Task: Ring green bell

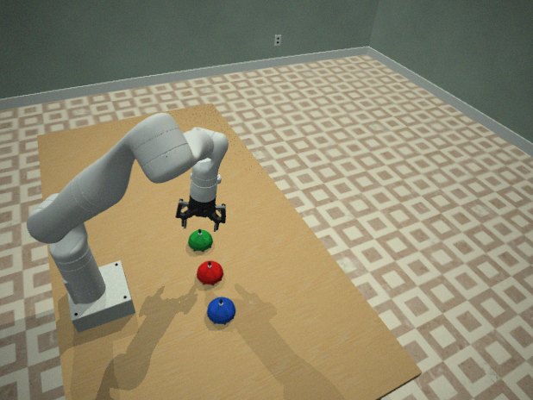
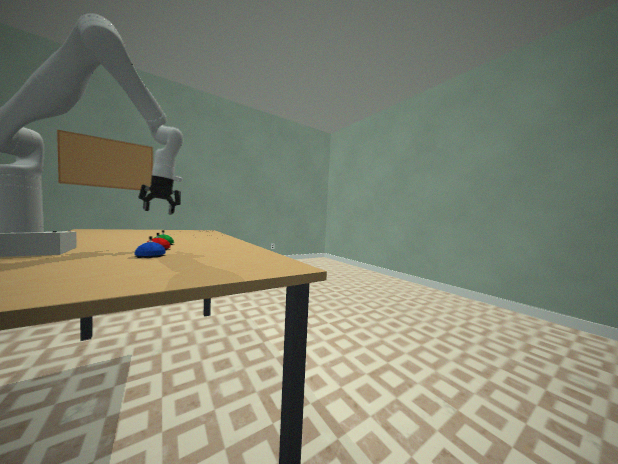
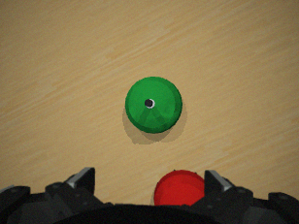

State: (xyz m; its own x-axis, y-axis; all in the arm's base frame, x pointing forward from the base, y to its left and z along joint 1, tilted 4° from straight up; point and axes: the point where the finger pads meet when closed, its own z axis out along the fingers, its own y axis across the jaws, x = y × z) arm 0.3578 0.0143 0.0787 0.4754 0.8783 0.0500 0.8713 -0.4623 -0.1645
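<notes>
My hand is 2 cm short of the green bell, 6 cm to the right of it and 11 cm above it. From my hand the other things lie so: red bell: 1 cm behind, 8 cm to the right, 11 cm below; then blue bell: 3 cm behind, 22 cm to the right, 11 cm below.
</notes>
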